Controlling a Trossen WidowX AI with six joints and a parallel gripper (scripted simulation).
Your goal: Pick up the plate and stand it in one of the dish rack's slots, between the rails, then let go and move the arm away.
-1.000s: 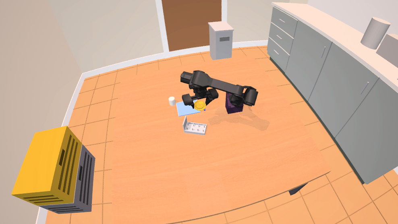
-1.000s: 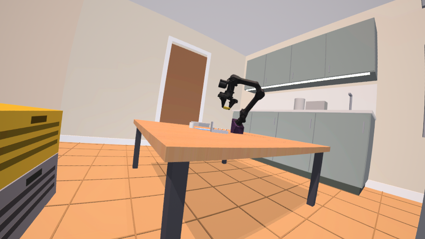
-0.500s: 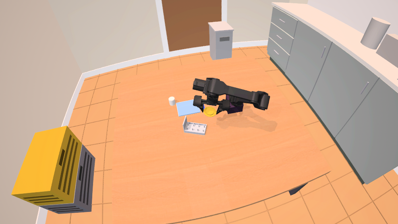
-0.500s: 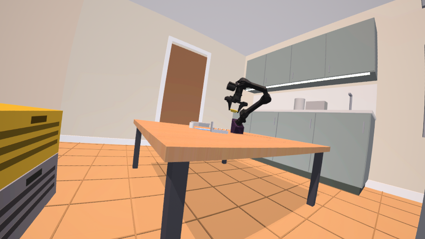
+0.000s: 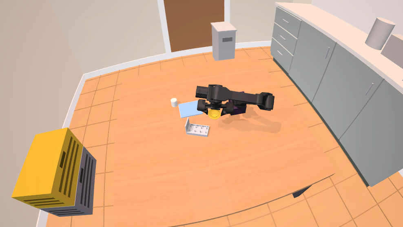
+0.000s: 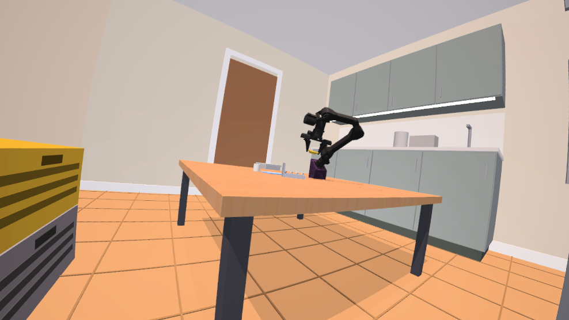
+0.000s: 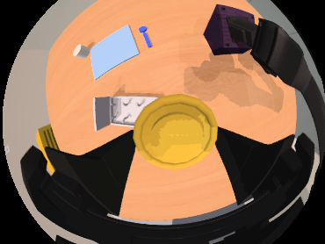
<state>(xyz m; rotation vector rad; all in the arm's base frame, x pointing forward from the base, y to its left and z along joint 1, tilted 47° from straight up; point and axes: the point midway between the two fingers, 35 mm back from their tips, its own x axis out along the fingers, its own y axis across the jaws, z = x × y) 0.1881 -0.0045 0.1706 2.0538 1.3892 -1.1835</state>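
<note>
Now: gripper tip 90 mm short of the grey dish rack, 40 mm to the left of it and 140 mm above it. Round my gripper tip: blue spoon 20 mm behind, 220 mm to the right, 160 mm below; yellow plate 10 mm above; light blue mat 90 mm ahead, 240 mm to the right, 160 mm below.
</note>
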